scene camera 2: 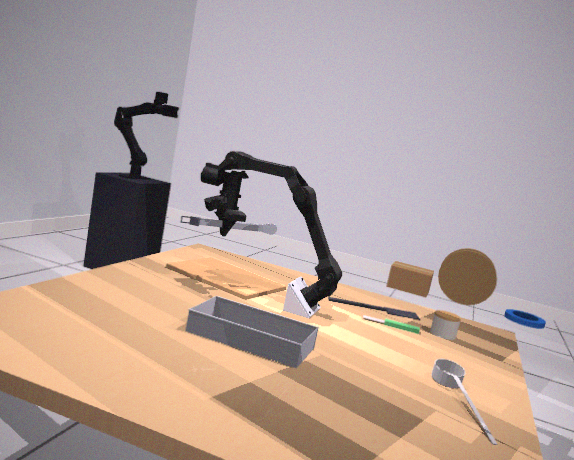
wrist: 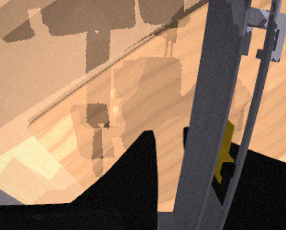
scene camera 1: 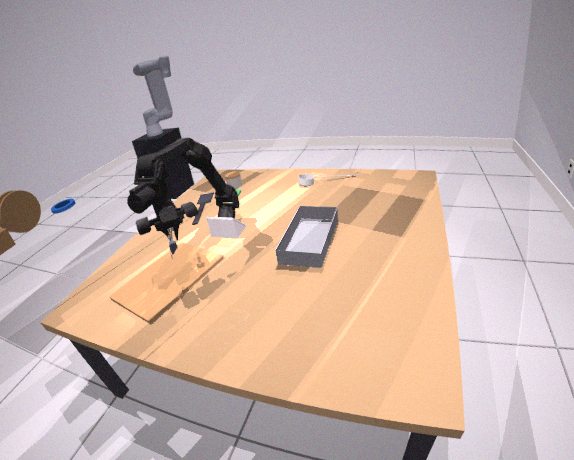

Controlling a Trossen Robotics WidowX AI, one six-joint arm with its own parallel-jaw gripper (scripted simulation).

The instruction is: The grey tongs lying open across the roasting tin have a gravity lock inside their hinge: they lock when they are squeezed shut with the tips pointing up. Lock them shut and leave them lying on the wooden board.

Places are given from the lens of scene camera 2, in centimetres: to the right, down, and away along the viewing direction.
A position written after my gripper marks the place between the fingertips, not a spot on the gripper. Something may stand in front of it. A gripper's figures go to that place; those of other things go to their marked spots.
my gripper [scene camera 2: 222,235]: -21, 2, 177
metal ladle [scene camera 2: 446,372]: 41, 37, 141
